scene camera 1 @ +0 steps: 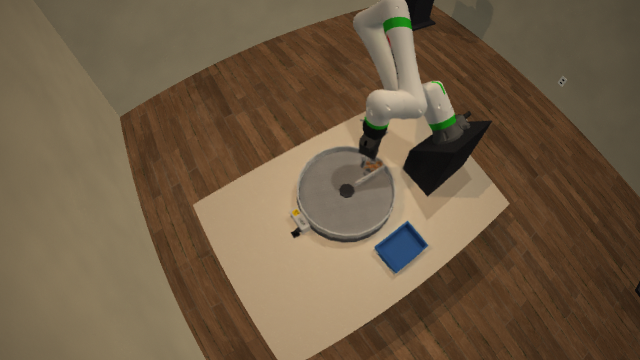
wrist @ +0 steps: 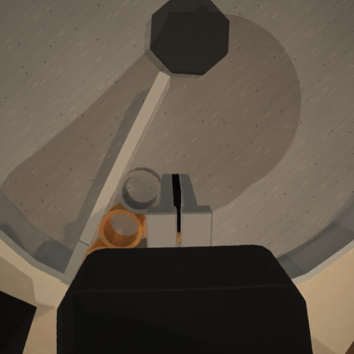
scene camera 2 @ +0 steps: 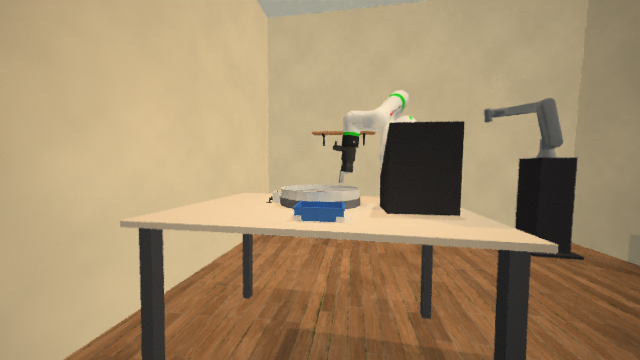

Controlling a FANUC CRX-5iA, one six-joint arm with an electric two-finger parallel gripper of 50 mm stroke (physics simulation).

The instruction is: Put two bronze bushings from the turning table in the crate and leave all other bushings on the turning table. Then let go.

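Places are measured from the arm's base along level axes (x ahead, y left, z up), in centimetres.
Pixels of known places: gripper, between the fingertips: (scene camera 1: 362, 165) (scene camera 2: 340, 183); arm's base, origin of its link: (scene camera 1: 448, 136) (scene camera 2: 413, 152).
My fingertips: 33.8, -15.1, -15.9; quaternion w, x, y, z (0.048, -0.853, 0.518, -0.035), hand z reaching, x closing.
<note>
Ahead of a thing's pixels: the offset from my fingertips to its top centre, as dx, dy, dz. "spot": to the spot under its first point.
My gripper (scene camera 1: 363, 163) (scene camera 2: 341, 179) (wrist: 175, 190) is shut with nothing held, above the turning table (scene camera 1: 330, 215) (scene camera 2: 320, 192) (wrist: 250, 150). In the wrist view a bronze bushing (wrist: 104, 230) stands upright left of the fingers, with more bronze pieces (wrist: 94, 251) partly hidden by the gripper body. A bit of bronze also shows behind the finger gap. A grey bushing (wrist: 142, 204) stands beside them, near the left fingertip. The bronze group {-4.8, +2.0, -3.0} (scene camera 1: 374, 166) is small in scene camera 1. The blue crate {+5.3, +37.7, -5.8} (scene camera 1: 401, 247) (scene camera 2: 320, 213) shows no bushing in scene camera 1.
A pale straight bar {spot: -0.7, +4.3, -2.6} (scene camera 1: 369, 175) (wrist: 125, 150) runs across the turning table from near its dark hub {+10.8, +4.0, -4.8} (scene camera 1: 346, 190) (wrist: 190, 37) to the rim, left of the bushings in the wrist view. The black robot pedestal (scene camera 1: 435, 165) (scene camera 2: 425, 167) stands beside the turning table.
</note>
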